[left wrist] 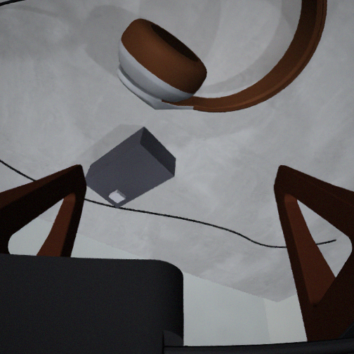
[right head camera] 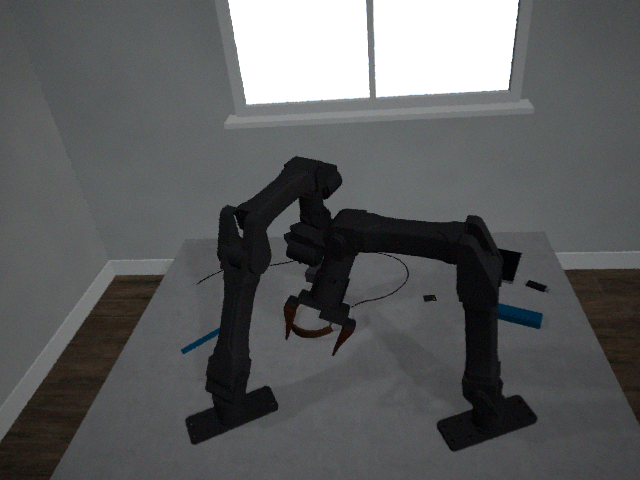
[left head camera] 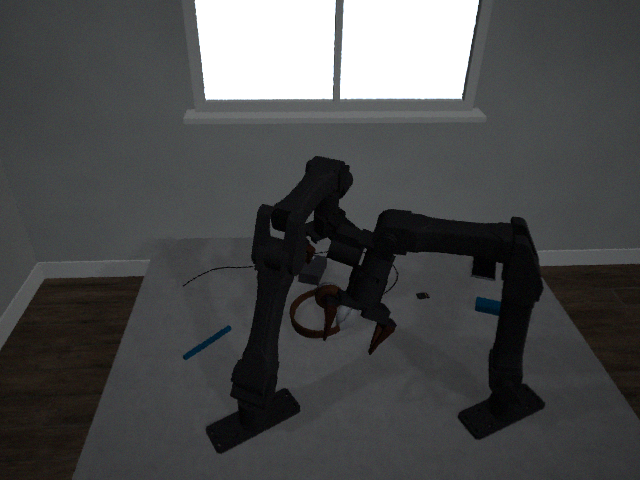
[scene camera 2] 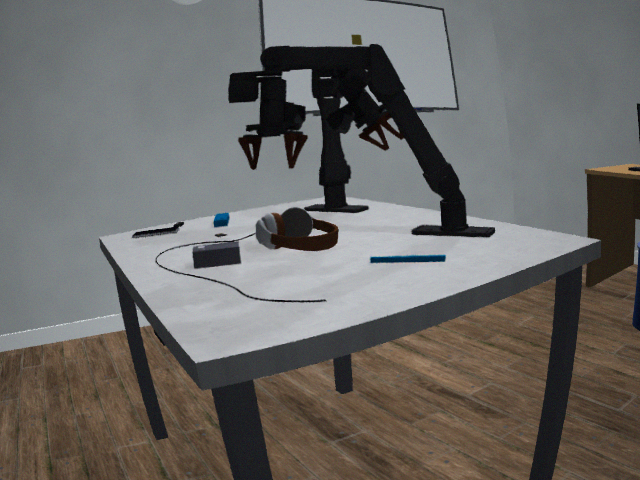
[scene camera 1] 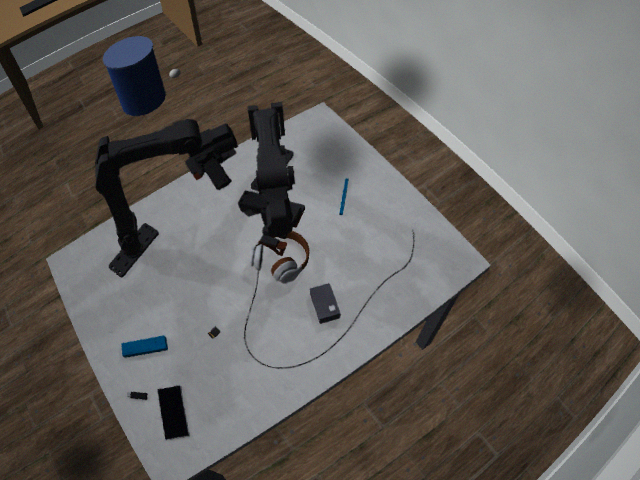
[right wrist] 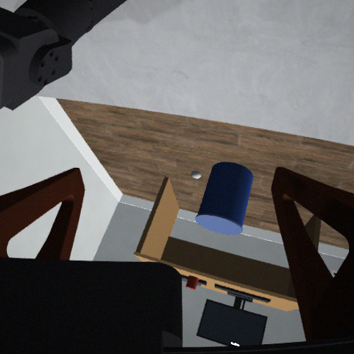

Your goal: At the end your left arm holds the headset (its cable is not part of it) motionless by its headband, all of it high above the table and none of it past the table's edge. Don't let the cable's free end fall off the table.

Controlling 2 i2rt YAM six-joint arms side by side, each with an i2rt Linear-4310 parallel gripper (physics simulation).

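Places are measured from the left arm's base along level axes (x ahead, y left, z up), in millimetres.
Where they show: left gripper, between the fingertips: (left head camera: 322,255) (scene camera 2: 271,169) (scene camera 1: 287,240); right gripper, between the fingertips: (right head camera: 309,347) (left head camera: 346,346) (scene camera 2: 395,144); left arm's base, origin of its link: (right head camera: 232,415) (left head camera: 254,420) (scene camera 2: 454,233); right arm's base, origin of its link: (right head camera: 486,423) (left head camera: 501,411) (scene camera 2: 336,209) (scene camera 1: 133,250).
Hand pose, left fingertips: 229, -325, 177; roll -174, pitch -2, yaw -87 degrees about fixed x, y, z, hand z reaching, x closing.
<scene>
Each offset is from my left fingertips to the top centre of the thing, as dx, dy, dz. "spot": to the spot under its first point.
The headset lies on the table (scene camera 2: 413,314), its brown headband {spot: +19, +72, -145} (scene camera 1: 306,249) (scene camera 2: 310,242) (left wrist: 280,86) flat and its white-and-brown ear cups upright. My left gripper (scene camera 2: 272,167) (left wrist: 179,175) is open and empty, pointing down well above the table near the headset; the arms hide it in the head cameras. My right gripper (left head camera: 347,346) (right head camera: 310,346) (right wrist: 177,177) is open and empty, high up and tilted away from the headset. The thin black cable {spot: +107, -284, -174} (scene camera 1: 281,367) curves around on the table, and its free end {spot: +294, +282, -175} (scene camera 1: 413,232) (scene camera 2: 324,300) rests on the top, inside the edge.
A dark grey box {+139, -62, -136} (scene camera 1: 323,302) (scene camera 2: 217,255) (left wrist: 127,167) stands between headset and cable. A blue stick {+38, +319, -167} (scene camera 1: 343,196) (scene camera 2: 408,258) lies on the headband's side. A blue block {-282, -414, -156} (scene camera 1: 144,347), a black phone {-106, -542, -168} (scene camera 1: 173,413), a USB stick {-227, -553, -168} (scene camera 1: 138,395) and a small card {-115, -274, -175} (scene camera 1: 214,332) lie farther off.
</scene>
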